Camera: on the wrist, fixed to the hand. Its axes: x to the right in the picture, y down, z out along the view.
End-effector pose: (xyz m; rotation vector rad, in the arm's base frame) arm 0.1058 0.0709 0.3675 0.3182 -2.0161 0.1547
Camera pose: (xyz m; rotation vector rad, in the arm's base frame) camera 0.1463 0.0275 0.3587 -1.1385 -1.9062 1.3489
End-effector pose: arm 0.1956 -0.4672 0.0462 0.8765 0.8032 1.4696
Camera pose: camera 0.2042 -0.4811 -0.0115 -1.8471 -0.0969 -2.4189
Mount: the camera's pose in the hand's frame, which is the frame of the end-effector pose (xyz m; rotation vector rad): -0.0182 -0.0535 -0.0201 0.2656 -0.1073 1.5349
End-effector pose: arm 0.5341 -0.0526 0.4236 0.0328 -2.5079 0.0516
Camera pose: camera 0.5626 -0.1049 0.4306 -1.7434 -1.9890 0.9780
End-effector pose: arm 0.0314 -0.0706 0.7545 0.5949 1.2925 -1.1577
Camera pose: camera -0.0228 -0.0667 0.7800 1.3390 0.2812 -0.0318
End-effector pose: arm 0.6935 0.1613 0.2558 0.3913 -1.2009 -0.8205
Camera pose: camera 0.6911 0.1365 0.2012 -0.4003 -1.3004 0.6539
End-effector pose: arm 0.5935 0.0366 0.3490 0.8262 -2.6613 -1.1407
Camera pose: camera 0.6385 0.0034 0.3273 -1.1709 -2.3751 -0.3602
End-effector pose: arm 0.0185 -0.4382 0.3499 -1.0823 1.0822 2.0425
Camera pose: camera 0.0768 -0.4307 0.3380 -0.1744 -1.7557 -1.9441
